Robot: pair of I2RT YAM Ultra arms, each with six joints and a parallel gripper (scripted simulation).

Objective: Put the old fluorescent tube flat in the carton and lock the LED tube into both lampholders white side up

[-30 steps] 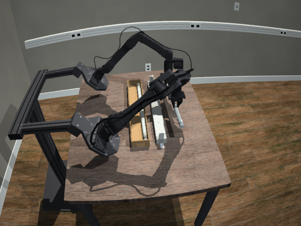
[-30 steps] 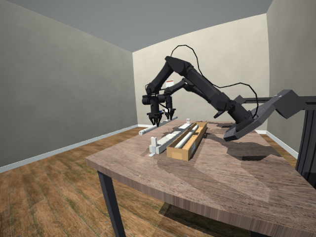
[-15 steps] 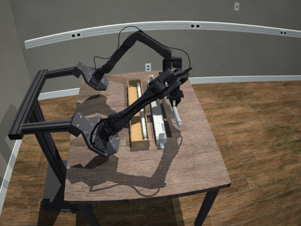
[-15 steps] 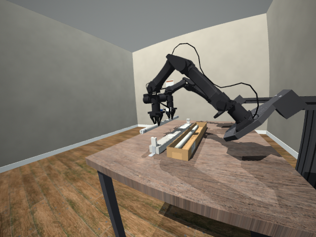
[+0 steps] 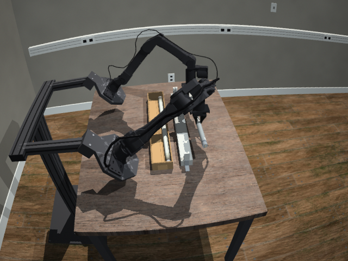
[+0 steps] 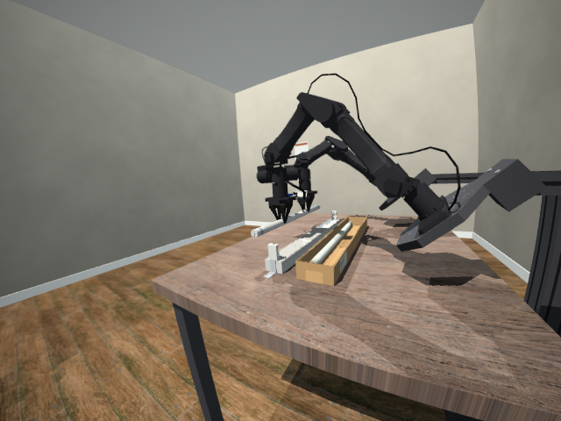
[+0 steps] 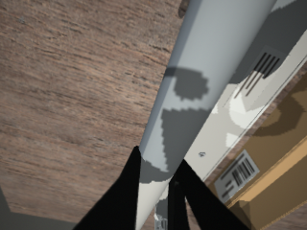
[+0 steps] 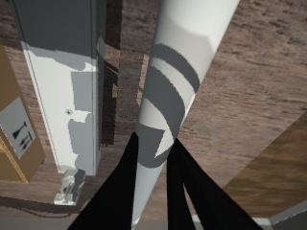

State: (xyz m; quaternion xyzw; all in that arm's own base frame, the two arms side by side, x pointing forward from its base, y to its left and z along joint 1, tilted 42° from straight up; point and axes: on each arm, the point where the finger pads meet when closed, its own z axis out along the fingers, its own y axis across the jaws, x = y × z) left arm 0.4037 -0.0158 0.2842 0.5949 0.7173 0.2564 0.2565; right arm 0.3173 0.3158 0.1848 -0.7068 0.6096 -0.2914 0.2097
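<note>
Right now my right hand is 1 cm short of the LED tube, 12 cm to the right of it and 1 cm above it. Round my right hand: old fluorescent tube (16 cm behind, 14 cm to the left, 10 cm below); light fixture (7 cm behind, 13 cm to the left, 6 cm below); carton (19 cm behind, 14 cm to the left, 9 cm below).
Now: left hand 12 cm to the left of the LED tube, 1 cm past it and 1 cm above it. The rest, counted from my left hand: old fluorescent tube: 19 cm behind, 10 cm to the right, 10 cm below; then light fixture: 11 cm to the right, 9 cm behind, 6 cm below; then carton: 22 cm behind, 10 cm to the right, 9 cm below.
</note>
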